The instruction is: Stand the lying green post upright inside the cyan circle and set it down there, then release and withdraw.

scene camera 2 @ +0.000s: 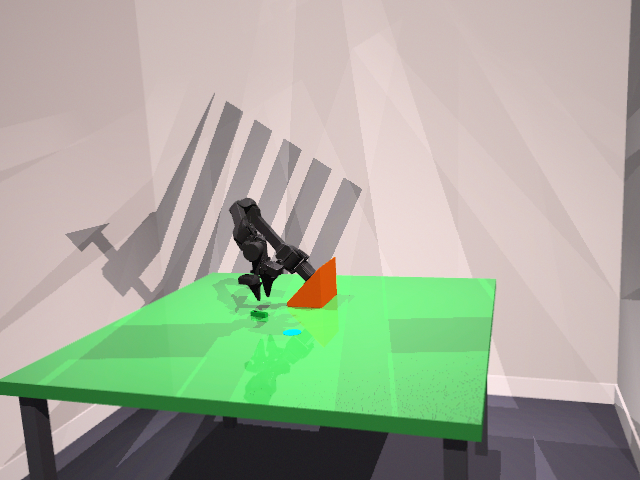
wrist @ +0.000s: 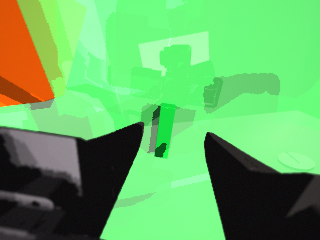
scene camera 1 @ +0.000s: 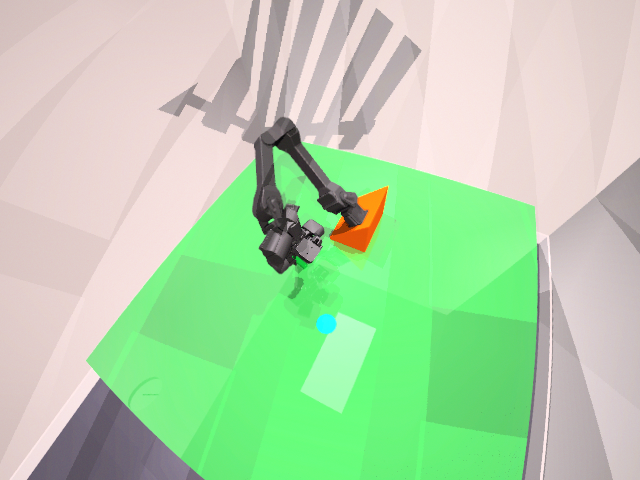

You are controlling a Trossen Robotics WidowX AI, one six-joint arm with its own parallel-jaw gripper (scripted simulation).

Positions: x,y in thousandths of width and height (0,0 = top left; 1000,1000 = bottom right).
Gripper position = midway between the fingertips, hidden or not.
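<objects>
Gripper: seen in scene camera 1 (471,541), in scene camera 2 (412,622) and in the wrist view (545,552).
</objects>
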